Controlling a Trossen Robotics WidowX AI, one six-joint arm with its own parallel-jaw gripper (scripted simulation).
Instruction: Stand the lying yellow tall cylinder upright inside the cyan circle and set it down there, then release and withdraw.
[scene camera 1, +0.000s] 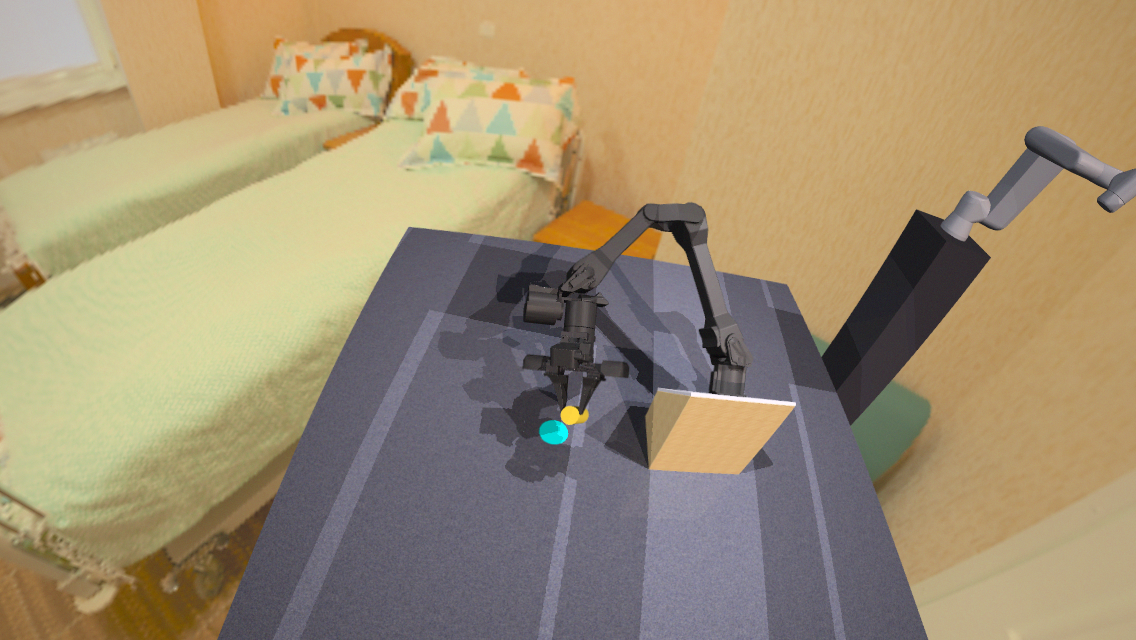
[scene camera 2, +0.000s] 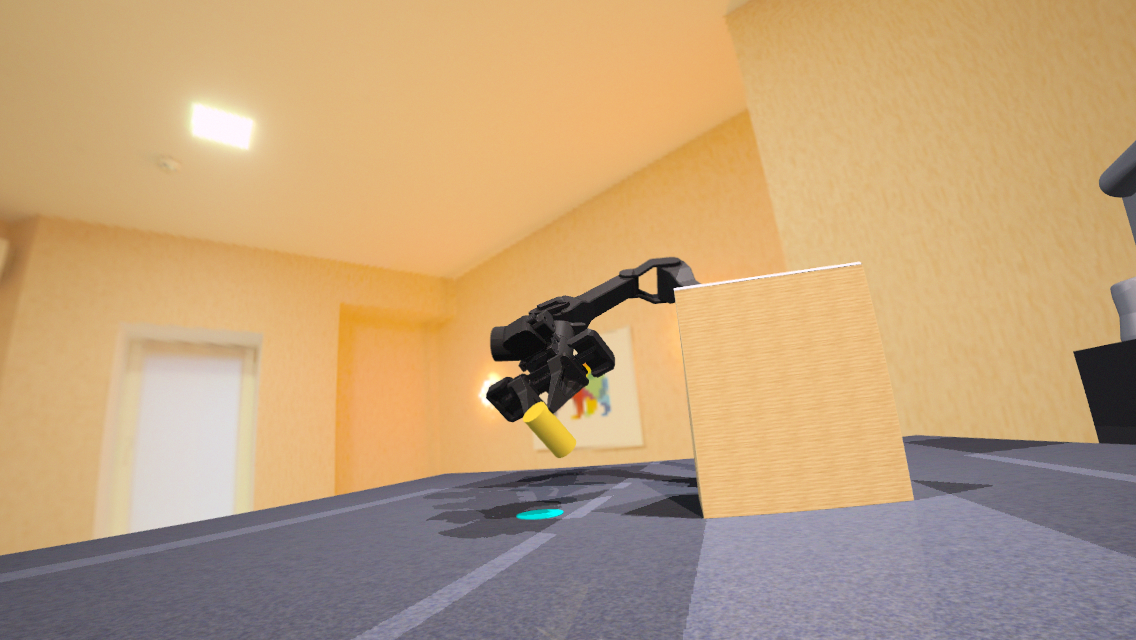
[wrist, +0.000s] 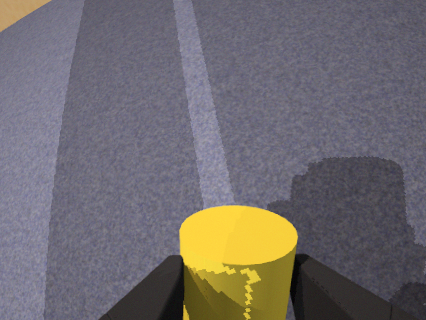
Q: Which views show my gripper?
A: Scene camera 1, scene camera 2 and the wrist view: all of them.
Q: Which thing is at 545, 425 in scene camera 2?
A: A yellow cylinder.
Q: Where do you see my gripper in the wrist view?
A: At 237, 269
